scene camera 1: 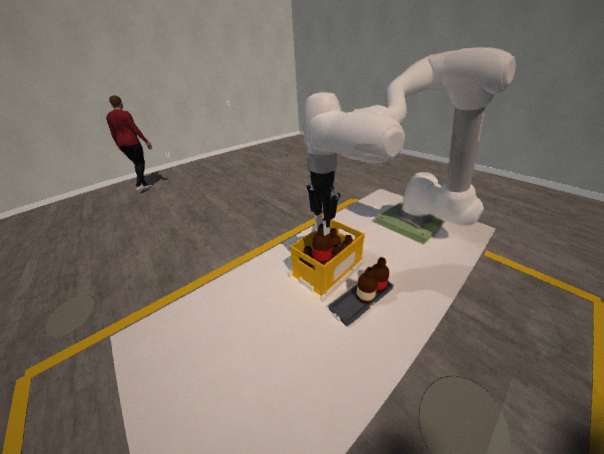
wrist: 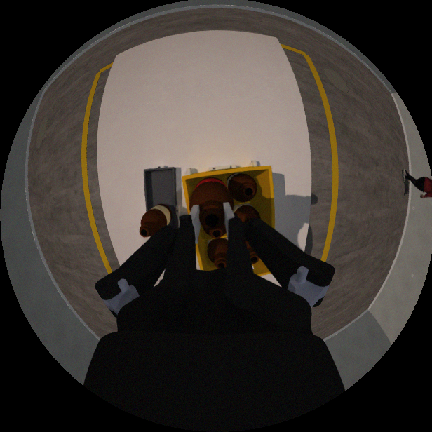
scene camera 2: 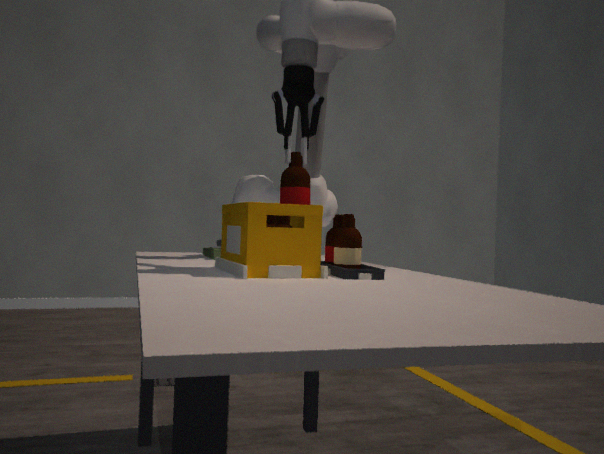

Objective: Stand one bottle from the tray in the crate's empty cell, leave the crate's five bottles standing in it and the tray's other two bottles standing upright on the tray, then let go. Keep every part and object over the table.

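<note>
My gripper is shut on the neck of a brown bottle with a red label. The bottle is upright, its lower part inside the yellow crate, at the crate's near corner beside the tray side. Its base is hidden. Several brown bottles stand in the other cells, partly hidden by the fingers in the wrist view. On the dark tray, a cream-labelled bottle and a red-labelled bottle stand upright.
The tray lies beside the crate on the white table. White brackets surround the crate's foot. The arm's base stands on a green plate at the table's far end. A person in red is on the floor beyond the yellow line.
</note>
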